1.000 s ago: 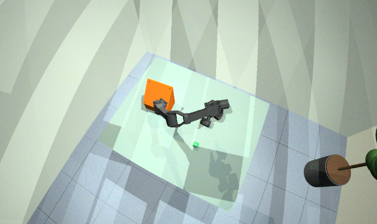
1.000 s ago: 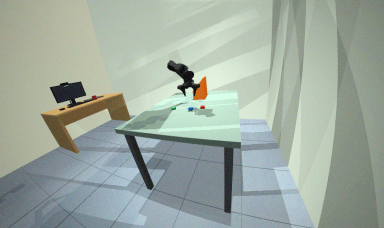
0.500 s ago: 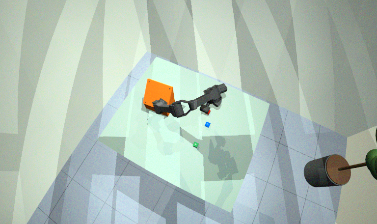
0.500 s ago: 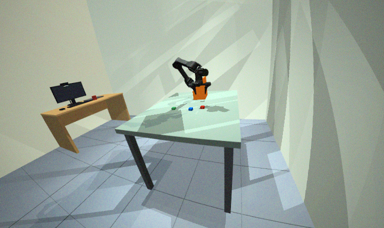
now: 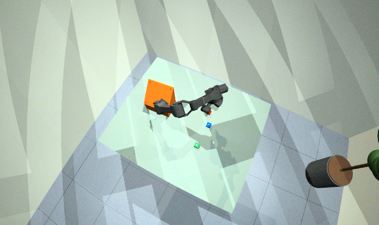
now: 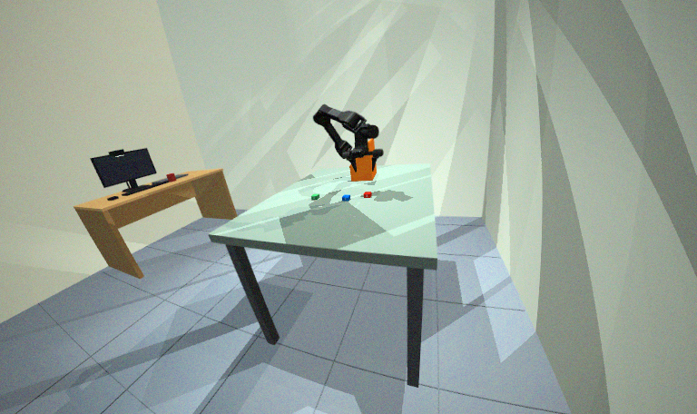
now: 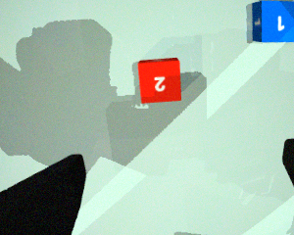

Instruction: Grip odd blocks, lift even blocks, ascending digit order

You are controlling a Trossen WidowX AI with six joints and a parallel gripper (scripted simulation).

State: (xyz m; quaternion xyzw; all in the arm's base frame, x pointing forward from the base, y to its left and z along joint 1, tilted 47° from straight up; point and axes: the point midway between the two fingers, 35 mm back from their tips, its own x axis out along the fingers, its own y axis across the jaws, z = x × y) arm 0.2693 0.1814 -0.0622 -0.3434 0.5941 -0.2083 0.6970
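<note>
Now: the blue block 120 mm below my gripper tip, 80 mm to the right of it and 60 mm ahead of it. From my gripper tip the other things lie so: red block: 120 mm below, 10 mm to the left, 10 mm ahead; green block: 260 mm to the right, 120 mm below, 70 mm ahead.
</note>
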